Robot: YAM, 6 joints.
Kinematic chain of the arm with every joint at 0, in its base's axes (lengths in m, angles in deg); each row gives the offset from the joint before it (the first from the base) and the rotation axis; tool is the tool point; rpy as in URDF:
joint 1: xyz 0 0 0.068 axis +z
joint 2: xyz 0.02 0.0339 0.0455 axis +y
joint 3: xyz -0.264 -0.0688 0 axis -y
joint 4: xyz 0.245 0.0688 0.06 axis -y
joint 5: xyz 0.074 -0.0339 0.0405 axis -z
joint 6: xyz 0.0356 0 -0.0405 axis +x
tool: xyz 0 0 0 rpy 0 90 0
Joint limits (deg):
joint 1: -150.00..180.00
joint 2: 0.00..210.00
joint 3: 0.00..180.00
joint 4: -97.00..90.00
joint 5: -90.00..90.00
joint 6: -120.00..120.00
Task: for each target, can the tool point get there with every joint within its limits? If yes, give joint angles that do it. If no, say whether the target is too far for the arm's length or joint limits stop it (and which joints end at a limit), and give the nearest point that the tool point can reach.
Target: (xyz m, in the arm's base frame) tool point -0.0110 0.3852 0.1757
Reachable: yes | joints 95.03 109.49 49.80 56.60 39.82 8.71
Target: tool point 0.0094 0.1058 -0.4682
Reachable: no: joint limits stop it (at a limit: joint 2) | nearest point 0.0123 0.1388 -0.3635 | short by 0.110 m
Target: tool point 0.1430 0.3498 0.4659
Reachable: yes | joints -108.69 28.56 161.97 -70.96 -41.04 -44.25
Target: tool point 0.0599 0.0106 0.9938
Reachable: no: too far | nearest point 0.0482 0.0085 0.7387 | short by 0.255 m
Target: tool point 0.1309 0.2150 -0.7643
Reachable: no: too far | nearest point 0.1301 0.2136 -0.3803 | short by 0.384 m
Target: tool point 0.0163 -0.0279 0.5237
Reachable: yes | joints 104.89 23.50 64.85 23.17 13.94 -90.22
